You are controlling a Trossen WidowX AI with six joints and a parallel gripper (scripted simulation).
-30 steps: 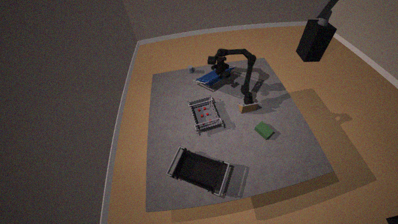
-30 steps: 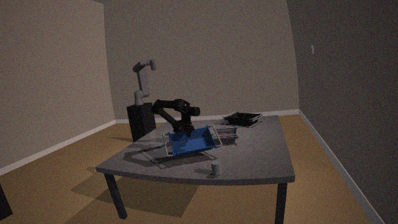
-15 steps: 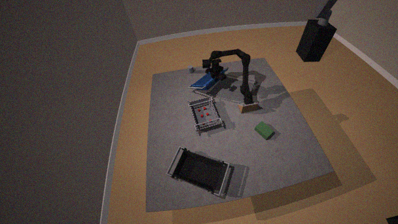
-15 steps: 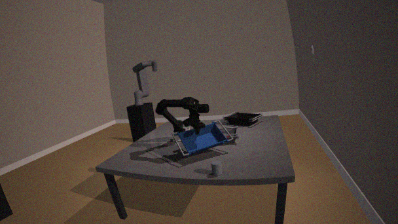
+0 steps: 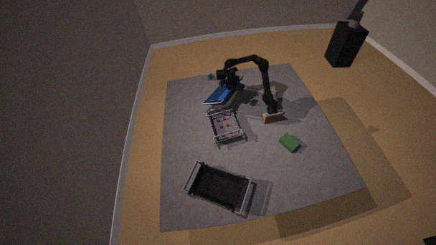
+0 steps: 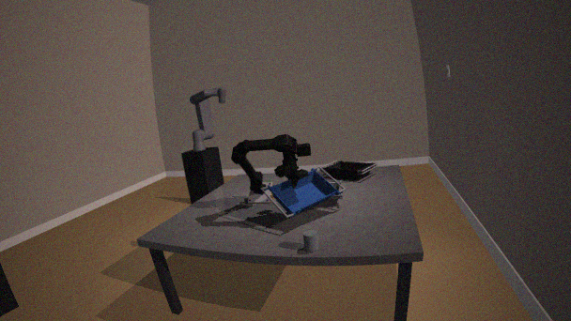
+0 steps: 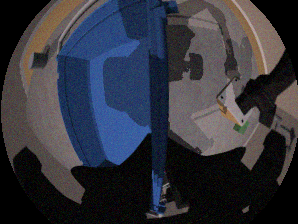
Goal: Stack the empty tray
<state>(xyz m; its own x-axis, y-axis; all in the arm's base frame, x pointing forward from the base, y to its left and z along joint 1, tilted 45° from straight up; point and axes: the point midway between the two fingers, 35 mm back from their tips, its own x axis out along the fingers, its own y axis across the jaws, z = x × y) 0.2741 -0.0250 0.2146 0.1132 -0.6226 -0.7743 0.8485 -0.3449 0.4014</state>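
Right now my gripper tip is 7 cm short of the blue tray and 4 cm to the left of it. The rest, counted from my gripper tip: green block: 39 cm to the left, 37 cm behind, 12 cm below.
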